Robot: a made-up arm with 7 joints. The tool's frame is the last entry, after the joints. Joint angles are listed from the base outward. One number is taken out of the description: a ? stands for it. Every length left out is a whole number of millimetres.
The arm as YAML. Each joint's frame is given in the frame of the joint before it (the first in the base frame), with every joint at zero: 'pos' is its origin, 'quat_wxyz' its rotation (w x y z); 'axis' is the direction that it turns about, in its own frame. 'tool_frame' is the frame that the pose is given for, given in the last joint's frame.
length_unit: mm
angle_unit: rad
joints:
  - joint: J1
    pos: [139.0, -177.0, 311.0]
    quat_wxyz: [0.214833, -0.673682, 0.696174, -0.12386]
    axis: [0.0, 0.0, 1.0]
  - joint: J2
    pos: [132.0, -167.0, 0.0]
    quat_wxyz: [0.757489, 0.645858, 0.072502, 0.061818]
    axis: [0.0, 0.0, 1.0]
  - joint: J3
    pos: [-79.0, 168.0, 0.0]
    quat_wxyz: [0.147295, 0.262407, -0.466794, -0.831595]
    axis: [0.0, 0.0, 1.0]
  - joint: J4
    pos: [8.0, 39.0, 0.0]
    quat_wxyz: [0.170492, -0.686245, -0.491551, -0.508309]
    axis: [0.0, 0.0, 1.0]
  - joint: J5
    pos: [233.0, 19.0, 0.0]
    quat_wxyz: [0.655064, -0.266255, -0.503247, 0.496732]
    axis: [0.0, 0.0, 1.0]
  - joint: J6
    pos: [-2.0, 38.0, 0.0]
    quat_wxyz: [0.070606, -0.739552, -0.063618, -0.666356]
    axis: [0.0, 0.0, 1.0]
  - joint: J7
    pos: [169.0, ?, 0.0]
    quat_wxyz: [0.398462, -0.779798, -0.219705, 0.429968]
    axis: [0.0, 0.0, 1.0]
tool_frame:
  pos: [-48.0, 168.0, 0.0]
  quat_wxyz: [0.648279, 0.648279, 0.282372, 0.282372]
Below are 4 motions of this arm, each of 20 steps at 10 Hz.
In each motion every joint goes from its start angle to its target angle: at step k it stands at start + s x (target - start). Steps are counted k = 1, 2, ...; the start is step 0. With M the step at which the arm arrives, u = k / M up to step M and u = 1 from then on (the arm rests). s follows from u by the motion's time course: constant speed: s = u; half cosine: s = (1 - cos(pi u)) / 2; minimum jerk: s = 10 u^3 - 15 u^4 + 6 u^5.
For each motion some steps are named. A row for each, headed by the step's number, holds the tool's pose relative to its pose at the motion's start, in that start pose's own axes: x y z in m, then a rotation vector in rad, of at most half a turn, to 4 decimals.
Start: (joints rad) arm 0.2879 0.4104 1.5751 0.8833 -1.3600 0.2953 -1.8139
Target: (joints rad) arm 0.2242 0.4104 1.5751 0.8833 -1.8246 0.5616 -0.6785
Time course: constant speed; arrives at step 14
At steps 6, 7, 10, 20:
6: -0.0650 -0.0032 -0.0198 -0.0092 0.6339 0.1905
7: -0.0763 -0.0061 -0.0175 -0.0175 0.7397 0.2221
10: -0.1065 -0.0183 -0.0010 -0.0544 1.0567 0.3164
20: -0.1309 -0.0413 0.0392 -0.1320 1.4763 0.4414

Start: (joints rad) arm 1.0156 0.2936 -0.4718 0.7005 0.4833 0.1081 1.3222
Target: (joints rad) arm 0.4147 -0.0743 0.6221 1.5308 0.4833 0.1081 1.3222
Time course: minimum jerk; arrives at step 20
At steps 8, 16, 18, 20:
8: -0.0403 -0.0073 -0.0564 -0.2319 0.2628 0.1450
16: -0.1218 -0.0342 -0.1096 -0.5315 0.7170 0.4034
18: -0.1276 -0.0355 -0.1113 -0.5454 0.7477 0.4230
20: -0.1286 -0.0357 -0.1116 -0.5477 0.7529 0.4264

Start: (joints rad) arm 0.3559 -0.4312 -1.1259 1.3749 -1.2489 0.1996 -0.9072
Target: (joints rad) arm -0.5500 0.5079 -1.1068 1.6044 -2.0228 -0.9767 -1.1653
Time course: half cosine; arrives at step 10
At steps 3, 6, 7, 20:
3: -0.0277 -0.0021 0.0080 0.1335 -0.0308 -0.2874
6: -0.0858 0.0427 0.0406 0.4770 -0.1028 -0.8108
7: -0.1036 0.0620 0.0535 0.5914 -0.1145 -0.9407
20: -0.1318 0.0888 0.0721 0.7589 -0.1154 -1.1027

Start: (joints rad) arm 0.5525 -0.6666 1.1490 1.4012 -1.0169 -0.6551 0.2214
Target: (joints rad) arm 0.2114 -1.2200 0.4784 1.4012 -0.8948 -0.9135 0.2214
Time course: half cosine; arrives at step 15
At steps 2, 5, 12, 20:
2: 0.0208 0.0055 0.0011 0.0160 -0.0545 0.0034
5: 0.1190 0.0308 0.0259 0.0877 -0.3148 0.0268
12: 0.3276 0.0914 0.2862 0.2535 -1.1294 0.1571
20: 0.3358 0.0962 0.3396 0.2690 -1.2464 0.1801

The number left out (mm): -184.0
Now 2 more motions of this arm.
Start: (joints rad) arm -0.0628 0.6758 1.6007 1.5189 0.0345 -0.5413 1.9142
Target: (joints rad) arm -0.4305 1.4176 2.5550 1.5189 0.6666 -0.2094 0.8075
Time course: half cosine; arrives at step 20
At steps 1, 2, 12, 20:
1: 0.0015 0.0011 0.0000 0.0004 -0.0028 0.0029
2: 0.0059 0.0045 -0.0001 0.0020 -0.0113 0.0116
12: 0.1348 0.1311 0.0507 0.3686 -0.4386 0.2423
20: 0.1906 0.1420 0.1254 0.7631 -0.7478 0.1378

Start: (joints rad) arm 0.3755 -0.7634 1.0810 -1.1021 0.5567 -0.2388 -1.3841
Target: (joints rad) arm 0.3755 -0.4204 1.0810 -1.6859 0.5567 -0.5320 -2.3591
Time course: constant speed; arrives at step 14
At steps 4, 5, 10, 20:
4: 0.0283 -0.0384 0.0337 -0.0701 -0.3038 0.0253
5: 0.0344 -0.0472 0.0436 -0.0856 -0.3823 0.0338
10: 0.0545 -0.0852 0.0988 -0.1499 -0.7890 0.0868
20: 0.0543 -0.1098 0.1443 -0.1848 -1.1295 0.1365

